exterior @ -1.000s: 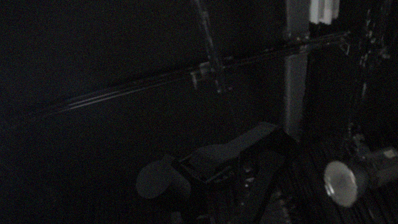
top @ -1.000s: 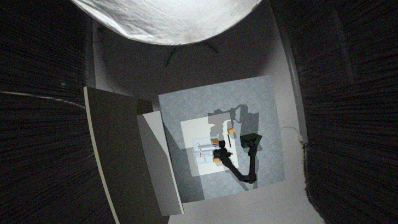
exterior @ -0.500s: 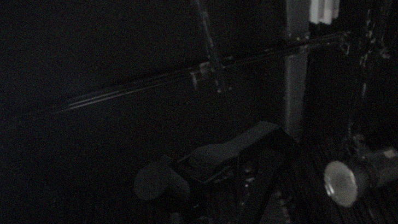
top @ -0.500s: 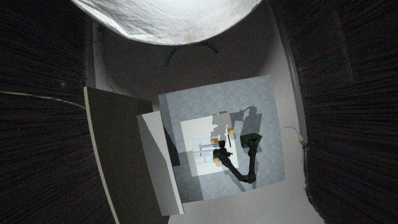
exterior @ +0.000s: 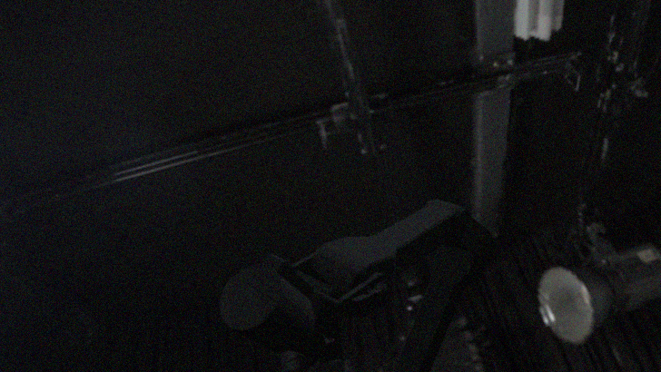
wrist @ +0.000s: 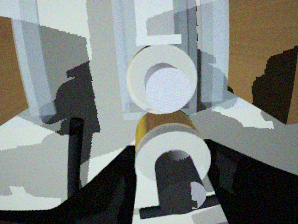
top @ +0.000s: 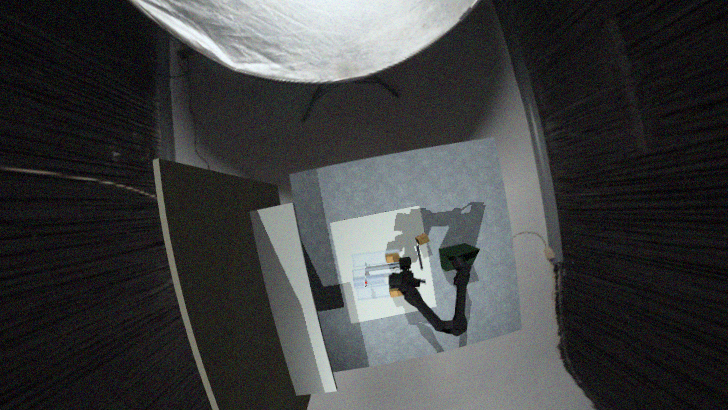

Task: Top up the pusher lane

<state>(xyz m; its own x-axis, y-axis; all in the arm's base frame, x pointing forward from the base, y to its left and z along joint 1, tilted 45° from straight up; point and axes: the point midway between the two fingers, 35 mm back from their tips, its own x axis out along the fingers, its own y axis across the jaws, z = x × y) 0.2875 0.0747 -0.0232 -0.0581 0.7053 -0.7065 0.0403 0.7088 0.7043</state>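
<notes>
Right now my gripper tip is 180 mm short of the clear pusher lane, 20 mm to the right of it and 40 mm above it.
</notes>
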